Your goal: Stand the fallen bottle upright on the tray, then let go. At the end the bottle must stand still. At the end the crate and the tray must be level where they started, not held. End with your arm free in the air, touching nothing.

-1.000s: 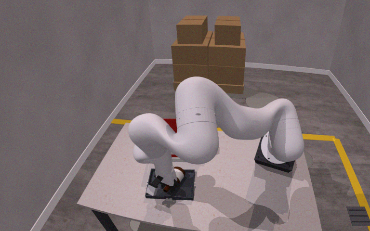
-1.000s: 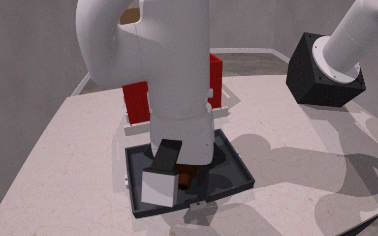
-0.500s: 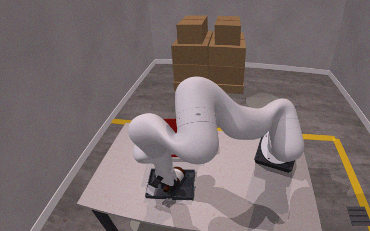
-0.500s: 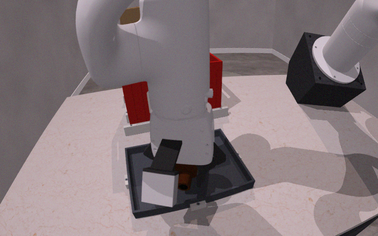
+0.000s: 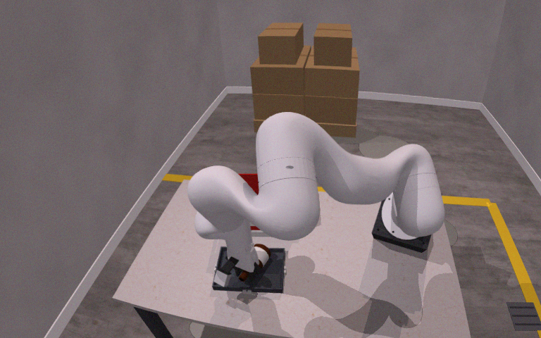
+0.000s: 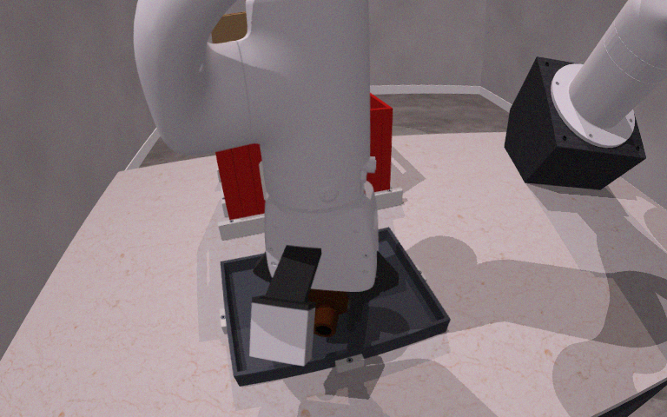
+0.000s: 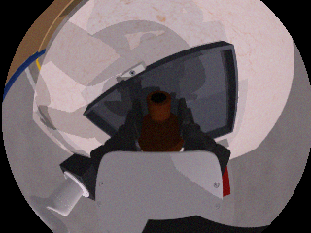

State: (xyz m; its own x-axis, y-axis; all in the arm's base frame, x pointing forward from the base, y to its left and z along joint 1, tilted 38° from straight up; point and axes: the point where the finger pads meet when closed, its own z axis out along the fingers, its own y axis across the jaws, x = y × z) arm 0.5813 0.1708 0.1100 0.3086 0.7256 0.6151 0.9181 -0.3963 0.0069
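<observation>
My gripper is now 2 cm past the brown bottle and 5 cm to the left of it. Round my hand: tray (5 cm to the right, 3 cm below); red crate (33 cm to the right, 4 cm above).
</observation>
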